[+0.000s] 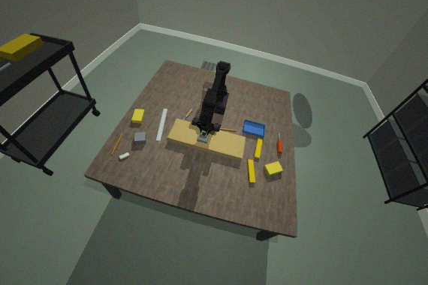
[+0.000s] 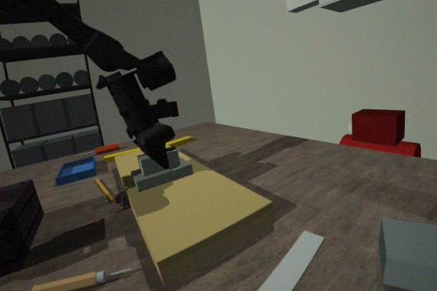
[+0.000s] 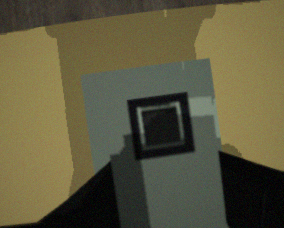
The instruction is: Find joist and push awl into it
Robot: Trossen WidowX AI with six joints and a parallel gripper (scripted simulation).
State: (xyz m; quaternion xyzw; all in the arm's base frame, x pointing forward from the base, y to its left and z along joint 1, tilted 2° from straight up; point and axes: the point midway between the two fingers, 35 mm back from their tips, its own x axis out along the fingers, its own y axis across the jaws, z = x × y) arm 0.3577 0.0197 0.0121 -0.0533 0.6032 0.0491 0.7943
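Right now my gripper tip is 32 cm to the right of the blue tray, 26 cm past it and 5 cm above it. Round my gripper tip: grey stud finder (2 cm above, 1 cm ahead); awl (20 cm to the right, 14 cm behind, 6 cm below); square light (3 cm above, 2 cm ahead).
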